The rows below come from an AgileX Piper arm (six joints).
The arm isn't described. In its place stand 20 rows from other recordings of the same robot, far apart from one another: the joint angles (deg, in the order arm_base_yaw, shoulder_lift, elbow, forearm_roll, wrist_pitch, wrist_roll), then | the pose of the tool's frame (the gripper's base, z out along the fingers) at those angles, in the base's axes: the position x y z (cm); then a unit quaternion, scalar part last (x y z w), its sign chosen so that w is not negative.
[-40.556, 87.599, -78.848, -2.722, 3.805, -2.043] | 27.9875 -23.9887 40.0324 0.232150 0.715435 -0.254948 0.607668
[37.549, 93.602, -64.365, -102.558, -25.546, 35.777] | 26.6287 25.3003 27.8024 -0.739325 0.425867 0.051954 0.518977
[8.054, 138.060, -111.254, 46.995, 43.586, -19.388] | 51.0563 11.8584 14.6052 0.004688 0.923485 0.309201 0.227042
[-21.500, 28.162, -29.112, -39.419, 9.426, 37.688] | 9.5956 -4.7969 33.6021 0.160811 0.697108 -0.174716 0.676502
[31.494, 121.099, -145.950, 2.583, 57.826, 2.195] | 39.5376 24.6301 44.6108 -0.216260 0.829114 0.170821 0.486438
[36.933, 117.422, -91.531, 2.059, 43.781, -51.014] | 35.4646 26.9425 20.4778 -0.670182 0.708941 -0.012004 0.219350
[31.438, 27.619, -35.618, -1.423, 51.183, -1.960] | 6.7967 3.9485 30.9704 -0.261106 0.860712 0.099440 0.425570
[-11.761, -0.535, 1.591, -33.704, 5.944, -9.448] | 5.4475 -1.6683 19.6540 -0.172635 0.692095 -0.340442 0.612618
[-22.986, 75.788, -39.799, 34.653, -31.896, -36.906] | 24.7985 -13.4890 29.0090 0.206237 0.699826 -0.279119 0.624341
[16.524, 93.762, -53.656, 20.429, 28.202, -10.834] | 29.9888 10.4625 19.6934 -0.097495 0.961805 0.128741 0.221025
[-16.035, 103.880, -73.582, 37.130, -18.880, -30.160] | 40.7594 -13.5639 28.5026 0.204139 0.737498 -0.133818 0.629696
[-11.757, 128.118, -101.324, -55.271, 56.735, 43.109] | 45.3211 -15.8200 18.9858 0.215815 0.881140 -0.372105 0.196353
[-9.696, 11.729, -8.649, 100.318, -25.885, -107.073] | 5.5795 -4.9185 24.4201 0.176470 0.702061 -0.247849 0.643847
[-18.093, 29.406, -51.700, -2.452, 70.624, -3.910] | 4.8153 -1.9596 36.7427 0.114797 0.910802 -0.096521 0.384636
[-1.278, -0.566, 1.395, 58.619, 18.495, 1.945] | 5.3420 2.3459 19.0252 0.290649 0.680763 0.410518 0.532502
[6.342, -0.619, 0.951, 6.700, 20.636, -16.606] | 5.2062 0.9551 17.6044 -0.127923 0.787411 -0.004590 0.602991
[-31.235, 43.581, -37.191, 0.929, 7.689, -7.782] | 13.9577 -8.4416 34.7172 0.159931 0.743870 -0.210999 0.613644
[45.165, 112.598, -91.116, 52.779, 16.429, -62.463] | 31.6938 34.7836 27.9108 -0.449476 0.718393 0.246195 0.470394
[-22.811, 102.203, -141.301, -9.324, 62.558, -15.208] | 31.5525 -14.6901 55.3076 0.065361 0.806144 -0.265794 0.524608
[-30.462, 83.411, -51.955, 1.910, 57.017, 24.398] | 21.7292 -12.4849 22.5550 0.467189 0.882207 0.011445 0.057575
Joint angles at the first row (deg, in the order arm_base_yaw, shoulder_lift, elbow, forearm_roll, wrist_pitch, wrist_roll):
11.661 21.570 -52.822 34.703 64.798 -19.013
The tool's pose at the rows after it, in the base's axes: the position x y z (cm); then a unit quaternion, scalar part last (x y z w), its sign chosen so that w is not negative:
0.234 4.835 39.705 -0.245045 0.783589 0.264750 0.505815
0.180 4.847 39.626 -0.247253 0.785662 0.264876 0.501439
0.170 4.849 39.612 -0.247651 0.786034 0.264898 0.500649
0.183 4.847 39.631 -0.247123 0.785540 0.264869 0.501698
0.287 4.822 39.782 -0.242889 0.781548 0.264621 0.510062
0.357 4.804 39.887 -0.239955 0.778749 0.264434 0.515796
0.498 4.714 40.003 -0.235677 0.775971 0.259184 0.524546
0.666 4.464 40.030 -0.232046 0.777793 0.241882 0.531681
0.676 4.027 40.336 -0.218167 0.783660 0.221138 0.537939
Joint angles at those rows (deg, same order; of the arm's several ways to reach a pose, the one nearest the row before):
11.659 21.570 -52.822 34.705 64.800 -19.064
11.664 21.571 -52.822 34.700 65.406 -19.061
11.666 21.571 -52.823 34.699 65.516 -19.060
11.657 21.571 -52.823 34.707 65.374 -19.066
11.662 21.570 -52.821 34.702 64.203 -19.063
11.658 21.569 -52.821 34.705 63.400 -19.065
11.658 21.570 -52.821 34.115 62.234 -19.066
11.665 21.571 -52.966 31.979 61.543 -18.868
11.663 21.629 -54.045 28.438 61.469 -16.771

